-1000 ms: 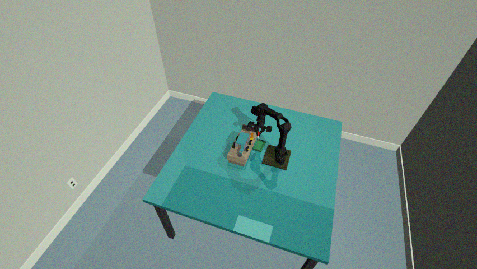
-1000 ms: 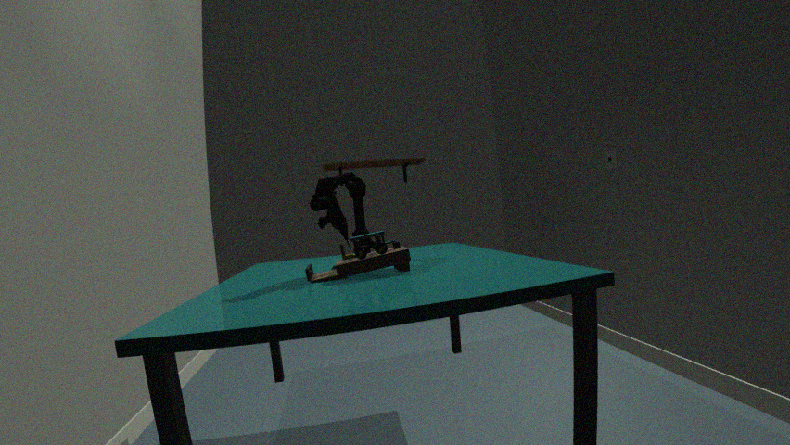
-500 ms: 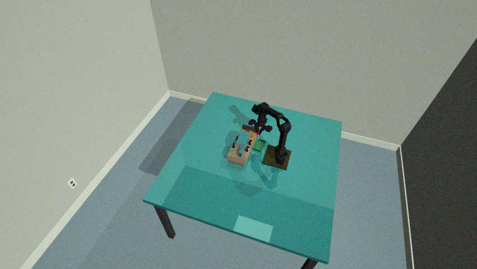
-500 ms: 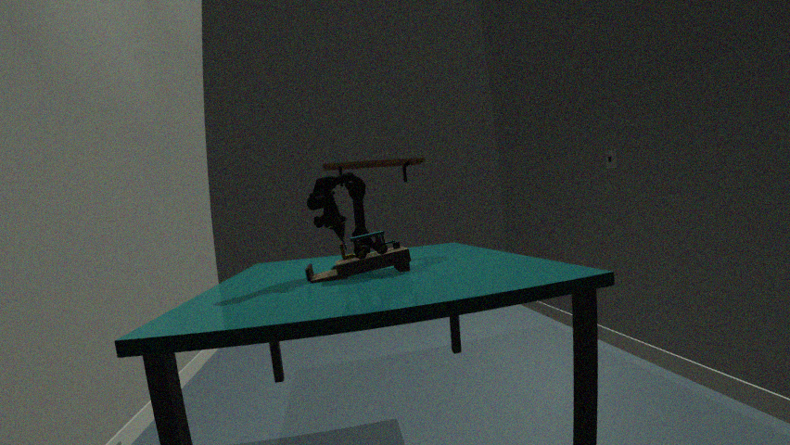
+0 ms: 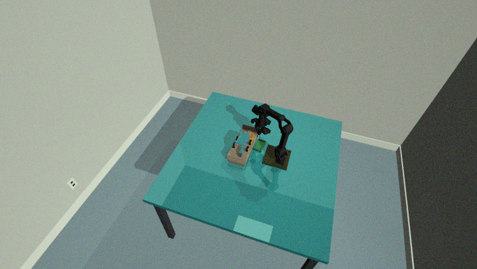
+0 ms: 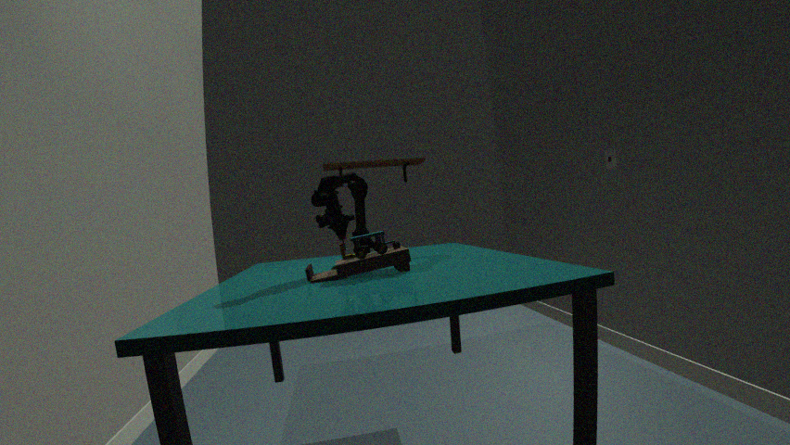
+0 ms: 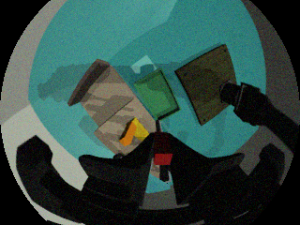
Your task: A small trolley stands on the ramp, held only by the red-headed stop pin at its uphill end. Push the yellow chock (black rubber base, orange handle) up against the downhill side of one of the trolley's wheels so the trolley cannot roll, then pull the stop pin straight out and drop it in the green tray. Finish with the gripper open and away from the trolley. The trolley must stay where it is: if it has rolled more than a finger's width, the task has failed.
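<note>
My gripper tip is now right at the red-headed stop pin. The rest, counted from my gripper tip: green tray 14 cm below, 2 cm behind; yellow chock 5 cm below, 5 cm ahead, 2 cm to the left; blue trolley 11 cm to the left, 10 cm ahead, 3 cm below.
</note>
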